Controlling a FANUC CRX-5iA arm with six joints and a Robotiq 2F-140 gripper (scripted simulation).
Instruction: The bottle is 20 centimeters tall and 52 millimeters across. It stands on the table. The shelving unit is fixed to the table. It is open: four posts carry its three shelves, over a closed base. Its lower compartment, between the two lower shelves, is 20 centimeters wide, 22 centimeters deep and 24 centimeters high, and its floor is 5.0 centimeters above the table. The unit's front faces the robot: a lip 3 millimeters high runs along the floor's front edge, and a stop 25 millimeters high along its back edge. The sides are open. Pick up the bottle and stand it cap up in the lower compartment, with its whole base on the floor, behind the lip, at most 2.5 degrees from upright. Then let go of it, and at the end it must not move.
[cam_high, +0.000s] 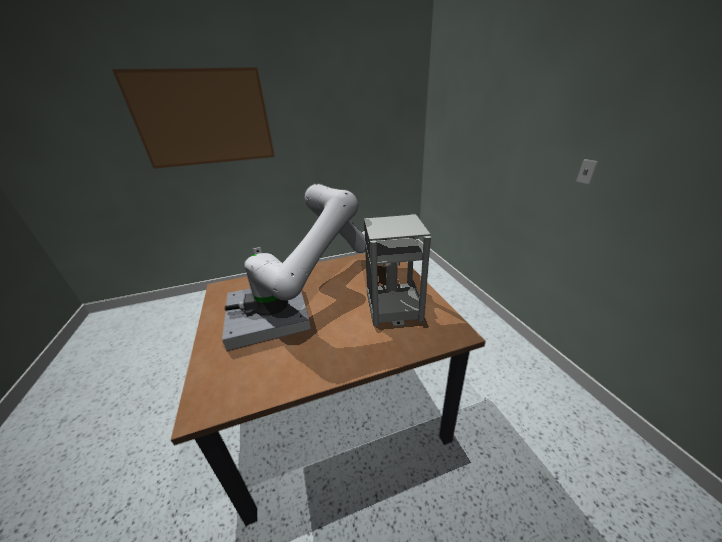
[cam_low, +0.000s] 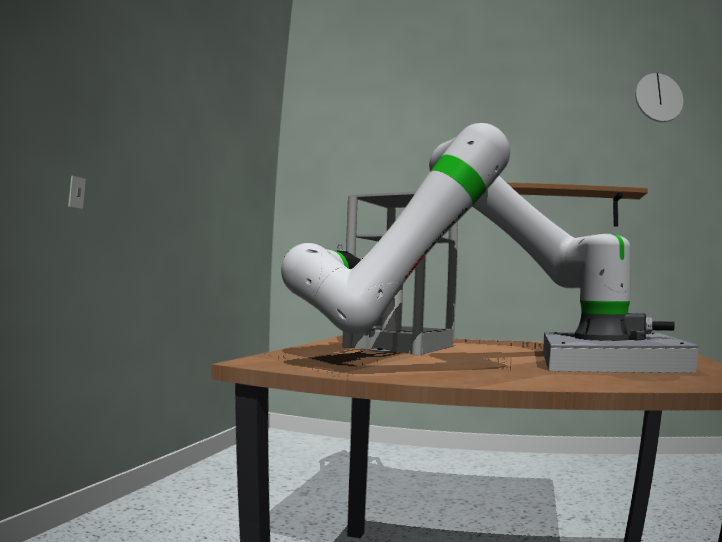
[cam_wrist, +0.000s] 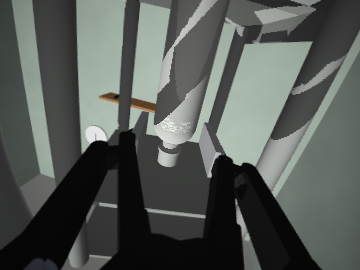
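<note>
Right now my hand is 4 cm to the left of the bottle and 1 cm above it. Round my hand: shelving unit: 10 cm to the right, 1 cm behind, 1 cm above.
</note>
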